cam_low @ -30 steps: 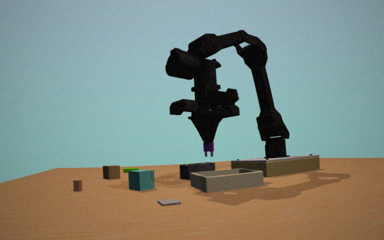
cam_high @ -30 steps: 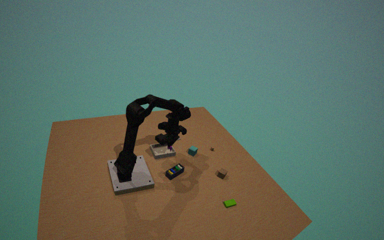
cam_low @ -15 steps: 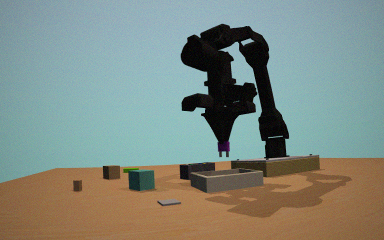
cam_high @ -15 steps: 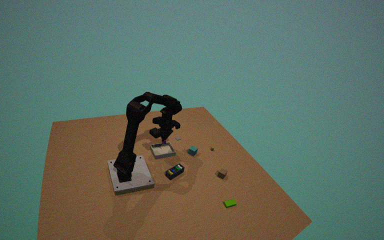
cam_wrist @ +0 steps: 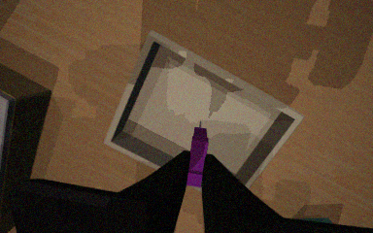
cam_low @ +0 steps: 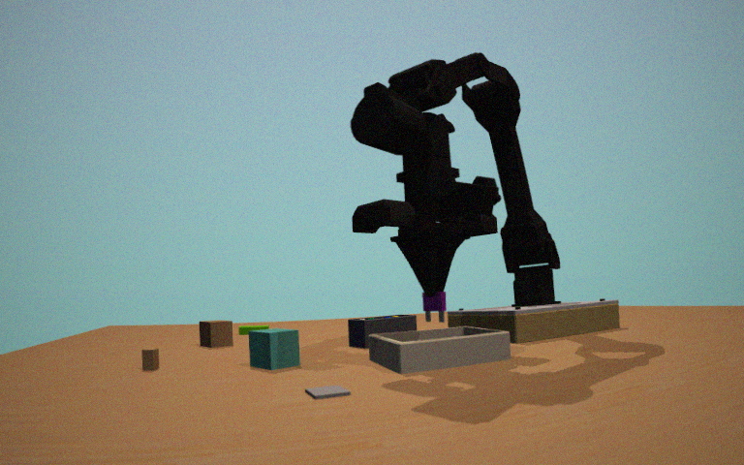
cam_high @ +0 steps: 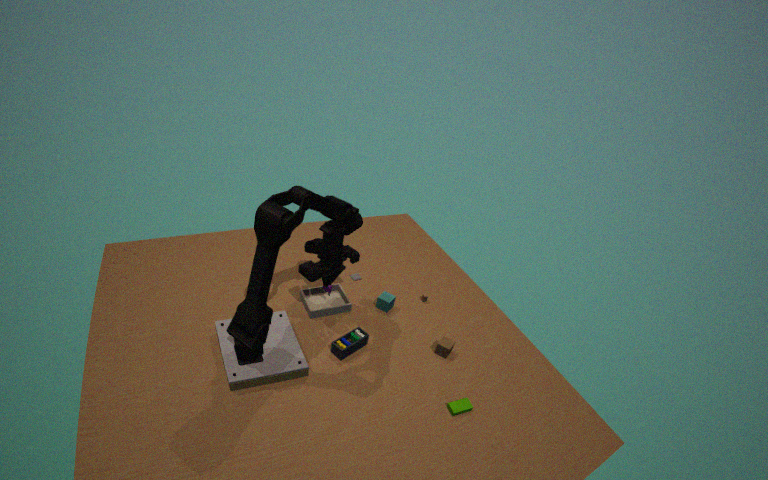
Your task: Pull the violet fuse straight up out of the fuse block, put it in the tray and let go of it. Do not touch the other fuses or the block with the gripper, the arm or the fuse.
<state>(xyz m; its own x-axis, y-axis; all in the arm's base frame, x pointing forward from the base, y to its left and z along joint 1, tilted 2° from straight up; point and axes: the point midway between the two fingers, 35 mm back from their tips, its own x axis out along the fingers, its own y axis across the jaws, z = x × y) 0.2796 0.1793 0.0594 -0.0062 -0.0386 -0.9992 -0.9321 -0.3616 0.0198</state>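
Right now the violet fuse is 10 mm below my gripper tip. The rest, counted from my gripper tip: teal cube (180 mm ahead, 60 mm to the right, 50 mm below); then tray (70 mm below); then grey flat tile (150 mm ahead, 100 mm to the left, 70 mm below).
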